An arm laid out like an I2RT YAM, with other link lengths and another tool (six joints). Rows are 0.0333 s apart.
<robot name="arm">
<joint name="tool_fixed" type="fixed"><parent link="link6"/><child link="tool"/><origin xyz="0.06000 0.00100 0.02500" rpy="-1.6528 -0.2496 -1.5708"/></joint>
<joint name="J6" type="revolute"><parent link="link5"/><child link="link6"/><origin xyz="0.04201 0.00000 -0.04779"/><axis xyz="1 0 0"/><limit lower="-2.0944" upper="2.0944"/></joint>
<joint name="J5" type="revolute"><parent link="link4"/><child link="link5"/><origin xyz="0.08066 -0.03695 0.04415"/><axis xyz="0 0 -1"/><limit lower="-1.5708" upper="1.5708"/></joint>
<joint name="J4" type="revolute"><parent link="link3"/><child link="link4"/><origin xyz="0.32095 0.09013 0.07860"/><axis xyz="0 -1 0"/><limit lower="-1.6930" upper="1.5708"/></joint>
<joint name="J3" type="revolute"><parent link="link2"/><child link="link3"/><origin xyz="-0.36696 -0.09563 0.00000"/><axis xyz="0 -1 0"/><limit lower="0.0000" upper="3.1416"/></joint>
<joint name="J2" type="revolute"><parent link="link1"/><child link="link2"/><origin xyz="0.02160 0.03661 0.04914"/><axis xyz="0 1 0"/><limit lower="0.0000" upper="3.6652"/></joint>
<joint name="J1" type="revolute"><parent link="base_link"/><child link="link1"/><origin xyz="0.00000 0.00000 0.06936"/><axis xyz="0 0 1"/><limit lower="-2.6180" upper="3.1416"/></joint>
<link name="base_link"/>
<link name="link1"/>
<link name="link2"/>
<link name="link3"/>
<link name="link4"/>
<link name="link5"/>
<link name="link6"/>
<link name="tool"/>
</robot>
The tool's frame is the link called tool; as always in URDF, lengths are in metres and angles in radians.
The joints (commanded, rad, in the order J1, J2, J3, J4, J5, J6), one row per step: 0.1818 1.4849 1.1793 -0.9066 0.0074 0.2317; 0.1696 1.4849 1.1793 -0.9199 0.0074 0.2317; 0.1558 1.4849 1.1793 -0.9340 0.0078 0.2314; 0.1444 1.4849 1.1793 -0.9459 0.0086 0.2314; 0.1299 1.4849 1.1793 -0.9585 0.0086 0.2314; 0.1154 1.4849 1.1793 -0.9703 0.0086 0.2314; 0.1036 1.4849 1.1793 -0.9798 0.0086 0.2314; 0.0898 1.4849 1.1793 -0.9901 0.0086 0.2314; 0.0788 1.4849 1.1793 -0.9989 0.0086 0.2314; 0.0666 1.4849 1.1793 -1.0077 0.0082 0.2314; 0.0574 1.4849 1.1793 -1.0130 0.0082 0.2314; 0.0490 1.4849 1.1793 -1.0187 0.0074 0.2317; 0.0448 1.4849 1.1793 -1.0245 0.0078 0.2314; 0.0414 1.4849 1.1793 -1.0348 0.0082 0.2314; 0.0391 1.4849 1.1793 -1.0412 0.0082 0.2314; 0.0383 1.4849 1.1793 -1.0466 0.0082 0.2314; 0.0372 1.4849 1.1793 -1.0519 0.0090 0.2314; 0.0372 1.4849 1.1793 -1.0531 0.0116 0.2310
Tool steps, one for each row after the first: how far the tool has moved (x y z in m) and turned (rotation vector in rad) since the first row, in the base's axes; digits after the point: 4 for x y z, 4 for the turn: -0.0014 -0.0052 -0.0011 -0.0023 0.0131 -0.0122; -0.0030 -0.0111 -0.0022 -0.0051 0.0269 -0.0259; -0.0044 -0.0160 -0.0032 -0.0076 0.0386 -0.0375; -0.0058 -0.0220 -0.0041 -0.0093 0.0511 -0.0520; -0.0073 -0.0279 -0.0050 -0.0107 0.0628 -0.0665; -0.0085 -0.0327 -0.0057 -0.0116 0.0723 -0.0783; -0.0099 -0.0383 -0.0064 -0.0125 0.0826 -0.0920; -0.0111 -0.0427 -0.0070 -0.0132 0.0914 -0.1030; -0.0124 -0.0475 -0.0076 -0.0134 0.1003 -0.1151; -0.0132 -0.0511 -0.0080 -0.0136 0.1056 -0.1242; -0.0141 -0.0543 -0.0083 -0.0129 0.1114 -0.1327; -0.0151 -0.0560 -0.0087 -0.0138 0.1172 -0.1367; -0.0169 -0.0574 -0.0094 -0.0151 0.1274 -0.1402; -0.0180 -0.0583 -0.0097 -0.0157 0.1338 -0.1424; -0.0189 -0.0587 -0.0101 -0.0162 0.1392 -0.1432; -0.0198 -0.0592 -0.0104 -0.0175 0.1444 -0.1445; -0.0200 -0.0595 -0.0104 -0.0202 0.1453 -0.1449
